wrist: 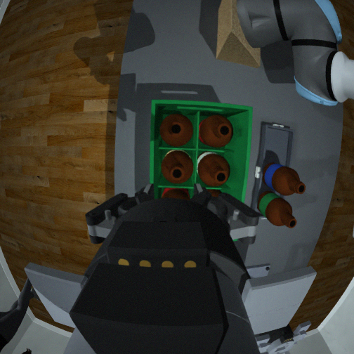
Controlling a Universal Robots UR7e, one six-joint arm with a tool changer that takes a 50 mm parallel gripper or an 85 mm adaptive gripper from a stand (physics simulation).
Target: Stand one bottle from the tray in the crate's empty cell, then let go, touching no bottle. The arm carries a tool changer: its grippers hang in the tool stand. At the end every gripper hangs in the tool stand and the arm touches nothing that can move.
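The green crate [244,150] stands in the middle of the wrist view. Brown bottles stand in its cells: two in the far row [172,137] [212,136], two in the middle row [175,161] [210,162]. In the near row a red-labelled bottle [175,193] shows partly between the fingertips, and part of another brown bottle [215,192] shows beside the right finger. My gripper [173,189] is open above the crate's near part; its body hides the crate's near end. The grey tray [276,136] is right of the crate. A blue-labelled bottle [281,180] and a green-labelled bottle [275,208] lie side by side at it.
A tan wedge-shaped block [237,47] stands beyond the crate. The arm's grey links [312,55] are at the upper right. Pale grey panels [280,300] [57,295] flank the gripper body, and part of a metallic mechanism [287,340] shows at the lower right.
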